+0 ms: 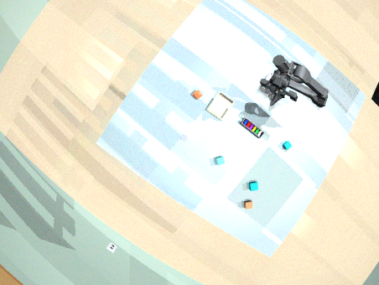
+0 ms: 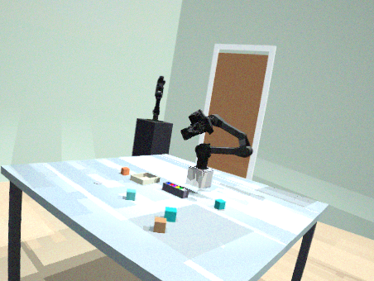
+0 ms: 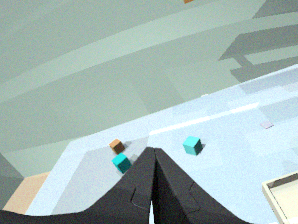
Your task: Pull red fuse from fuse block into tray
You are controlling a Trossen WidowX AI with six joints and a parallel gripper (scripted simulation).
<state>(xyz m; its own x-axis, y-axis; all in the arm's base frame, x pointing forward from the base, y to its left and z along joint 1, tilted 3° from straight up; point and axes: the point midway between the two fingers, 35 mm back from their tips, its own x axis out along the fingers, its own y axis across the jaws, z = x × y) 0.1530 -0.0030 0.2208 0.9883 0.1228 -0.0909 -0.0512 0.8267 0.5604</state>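
My gripper tip is now 8 cm short of the red fuse, 1 cm to the right of it and 29 cm above it. Also, from my gripper tip: tray: 8 cm ahead, 18 cm to the right, 31 cm below.
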